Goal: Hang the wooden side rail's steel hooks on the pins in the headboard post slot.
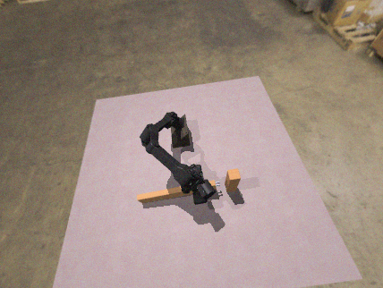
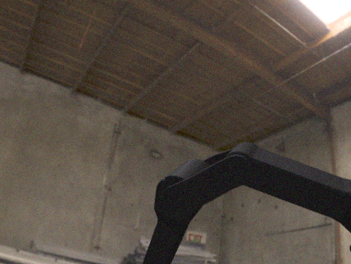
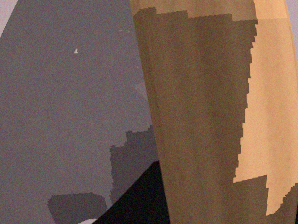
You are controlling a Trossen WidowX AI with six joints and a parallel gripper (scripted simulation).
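My gripper tip is 20 mm past the headboard post, 170 mm to the right of it and 40 mm below it.
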